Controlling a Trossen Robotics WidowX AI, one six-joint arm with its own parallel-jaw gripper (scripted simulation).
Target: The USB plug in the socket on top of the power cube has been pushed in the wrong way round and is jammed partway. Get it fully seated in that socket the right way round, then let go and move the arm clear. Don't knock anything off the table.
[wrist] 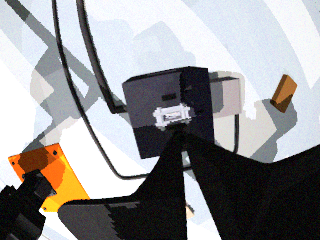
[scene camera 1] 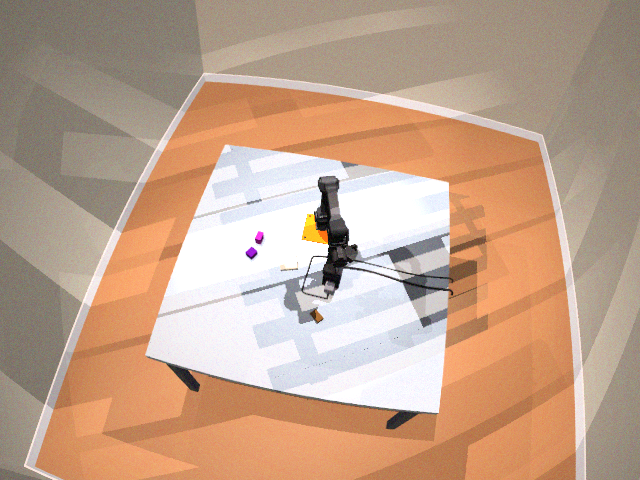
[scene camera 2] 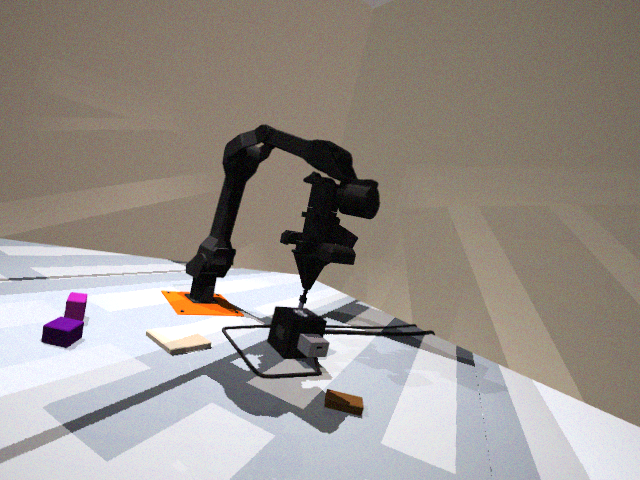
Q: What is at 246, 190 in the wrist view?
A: The gripper.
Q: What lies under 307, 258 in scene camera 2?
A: The gripper.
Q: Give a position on a black power cube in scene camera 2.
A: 286, 326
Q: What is the gripper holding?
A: A USB plug.
